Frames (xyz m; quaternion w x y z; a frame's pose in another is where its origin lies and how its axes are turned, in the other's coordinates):
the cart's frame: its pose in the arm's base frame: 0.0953 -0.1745 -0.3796 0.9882 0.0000 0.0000 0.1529
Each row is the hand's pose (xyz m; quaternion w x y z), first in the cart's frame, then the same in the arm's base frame.
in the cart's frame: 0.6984 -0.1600 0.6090 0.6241 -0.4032 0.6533 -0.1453
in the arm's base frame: 0.8094 -0.1160 0.2294 0.6390 -0.4984 0.5840 -0.0482
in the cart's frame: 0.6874 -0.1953 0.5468 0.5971 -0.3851 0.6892 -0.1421
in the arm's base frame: 0.8096 -0.1529 0.1672 0.6118 -0.4859 0.6222 -0.0491
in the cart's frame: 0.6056 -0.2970 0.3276 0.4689 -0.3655 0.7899 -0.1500
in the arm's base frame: 0.7623 -0.2746 -0.0520 0.4863 -0.4820 0.7248 -0.0765
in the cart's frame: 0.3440 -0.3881 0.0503 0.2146 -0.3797 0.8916 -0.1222
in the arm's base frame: 0.5405 -0.4405 -0.3293 0.2307 -0.5115 0.8230 -0.0879
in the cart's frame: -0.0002 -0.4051 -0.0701 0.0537 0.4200 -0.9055 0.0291
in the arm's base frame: 0.2175 -0.5607 -0.4497 0.0486 0.5535 -0.8306 0.0370
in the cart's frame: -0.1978 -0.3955 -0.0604 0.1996 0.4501 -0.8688 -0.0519
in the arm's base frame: 0.0263 -0.6113 -0.4400 0.2052 0.5777 -0.7898 -0.0208
